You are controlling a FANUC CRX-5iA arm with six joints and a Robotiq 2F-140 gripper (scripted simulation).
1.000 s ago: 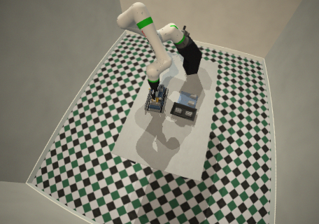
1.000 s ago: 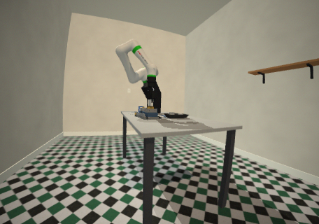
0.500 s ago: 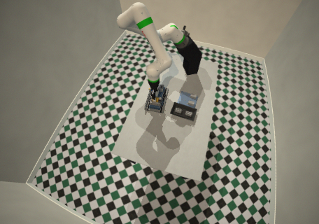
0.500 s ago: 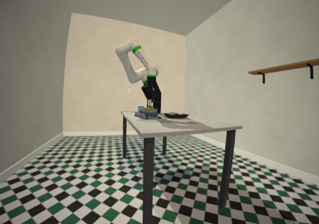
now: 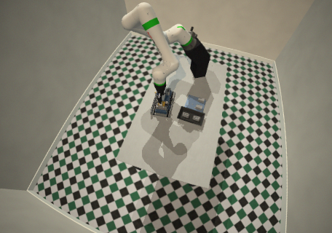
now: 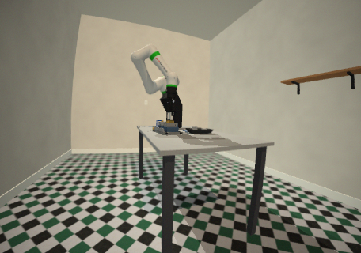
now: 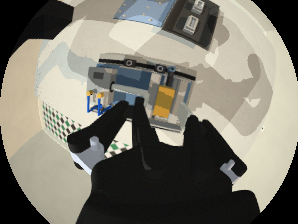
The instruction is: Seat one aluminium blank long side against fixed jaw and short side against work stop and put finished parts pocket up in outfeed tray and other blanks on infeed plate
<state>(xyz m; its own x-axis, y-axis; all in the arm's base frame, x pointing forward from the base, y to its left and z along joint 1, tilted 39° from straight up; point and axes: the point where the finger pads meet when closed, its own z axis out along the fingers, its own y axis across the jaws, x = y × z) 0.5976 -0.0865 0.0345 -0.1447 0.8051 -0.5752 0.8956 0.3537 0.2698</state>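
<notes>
Now: the brass blank 50 mm below my hand.
</notes>
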